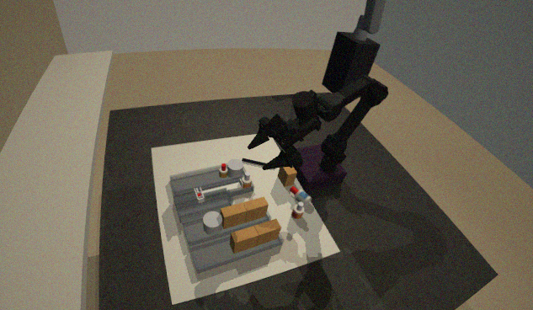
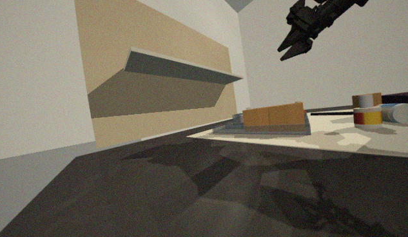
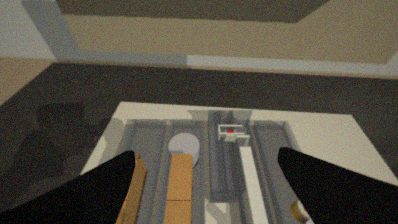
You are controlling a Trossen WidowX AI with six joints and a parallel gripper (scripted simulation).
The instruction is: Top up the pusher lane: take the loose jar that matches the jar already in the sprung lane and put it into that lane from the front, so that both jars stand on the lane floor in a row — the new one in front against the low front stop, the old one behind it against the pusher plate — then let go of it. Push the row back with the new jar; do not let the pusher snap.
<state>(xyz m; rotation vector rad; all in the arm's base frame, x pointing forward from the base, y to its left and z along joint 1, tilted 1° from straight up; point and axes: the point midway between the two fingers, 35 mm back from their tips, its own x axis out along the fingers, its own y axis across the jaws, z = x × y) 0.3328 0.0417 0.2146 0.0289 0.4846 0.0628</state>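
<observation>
Right now the black stick is 240 mm below my gripper tip, 190 mm to the right of it and 130 mm behind it. From my gripper tip the other things lie so: white pusher rod (200 mm below, 70 mm ahead, 60 mm to the right).
</observation>
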